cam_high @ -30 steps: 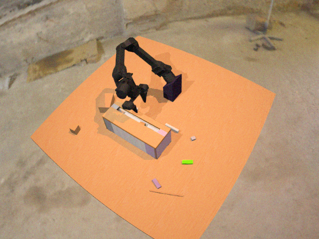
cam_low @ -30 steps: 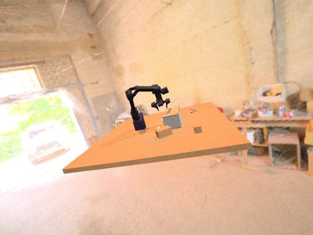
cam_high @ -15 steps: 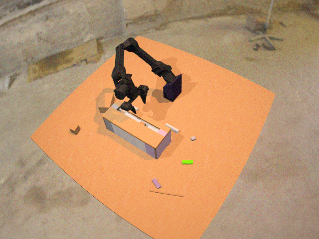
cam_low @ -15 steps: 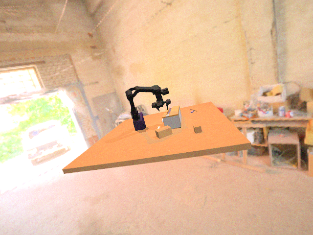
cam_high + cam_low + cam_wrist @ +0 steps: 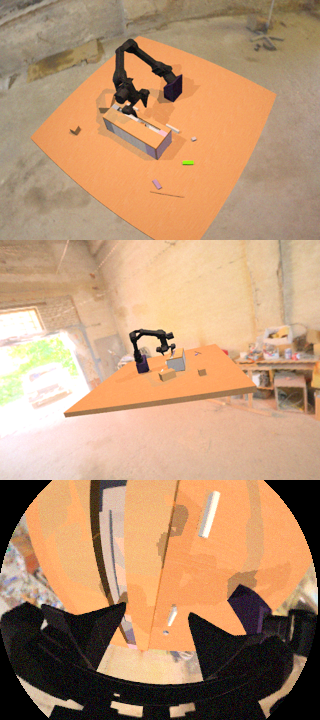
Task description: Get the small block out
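Right now my gripper tip is 40 mm short of the long box, 10 mm to the right of it and 70 mm above it. Also, from my gripper tip: thin rod 280 mm ahead, 370 mm to the left, 120 mm below; small brown block 290 mm ahead, 340 mm to the right, 100 mm below; lilac flat piece 260 mm ahead, 300 mm to the left, 120 mm below.
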